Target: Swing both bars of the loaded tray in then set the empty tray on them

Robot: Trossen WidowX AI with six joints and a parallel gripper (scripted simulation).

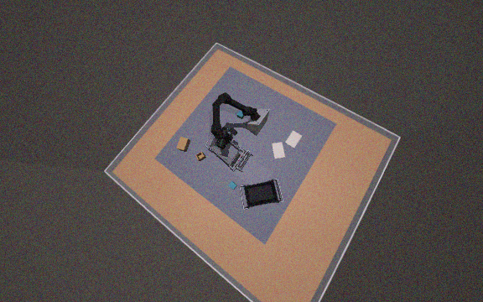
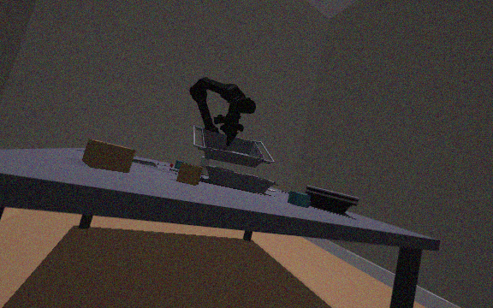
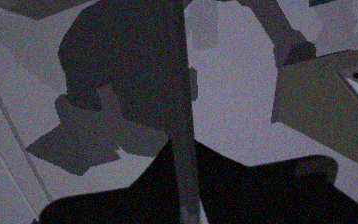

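The grey tray lies 8 cm ahead of my gripper tip.
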